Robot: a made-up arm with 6 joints. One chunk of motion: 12 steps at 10 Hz.
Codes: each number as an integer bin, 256 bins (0 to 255) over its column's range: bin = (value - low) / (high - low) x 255, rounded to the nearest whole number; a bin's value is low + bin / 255 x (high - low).
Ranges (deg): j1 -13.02..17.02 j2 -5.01..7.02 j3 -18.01..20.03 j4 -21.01..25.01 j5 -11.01..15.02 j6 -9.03..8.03
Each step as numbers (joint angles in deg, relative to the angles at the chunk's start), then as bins.
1 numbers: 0.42 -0.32 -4.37 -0.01 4.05 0.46
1 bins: 114 99 91 116 148 142
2 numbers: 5.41 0.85 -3.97 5.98 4.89 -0.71
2 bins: 156 124 94 150 156 124
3 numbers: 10.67 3.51 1.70 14.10 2.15 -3.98
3 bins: 201 181 132 195 129 75
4 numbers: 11.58 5.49 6.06 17.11 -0.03 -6.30
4 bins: 209 223 161 211 108 41
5 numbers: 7.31 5.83 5.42 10.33 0.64 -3.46
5 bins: 173 230 157 174 114 83
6 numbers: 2.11 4.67 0.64 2.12 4.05 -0.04
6 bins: 128 205 125 128 148 134
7 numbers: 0.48 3.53 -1.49 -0.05 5.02 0.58
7 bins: 115 181 111 116 157 144
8 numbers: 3.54 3.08 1.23 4.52 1.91 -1.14
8 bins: 141 171 129 141 127 118
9 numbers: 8.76 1.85 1.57 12.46 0.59 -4.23
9 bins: 185 145 131 185 114 72
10 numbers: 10.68 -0.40 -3.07 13.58 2.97 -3.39
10 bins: 201 98 100 192 137 84
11 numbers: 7.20 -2.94 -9.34 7.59 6.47 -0.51
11 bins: 172 44 58 158 171 127
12 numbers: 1.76 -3.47 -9.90 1.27 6.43 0.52
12 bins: 125 33 54 123 171 143
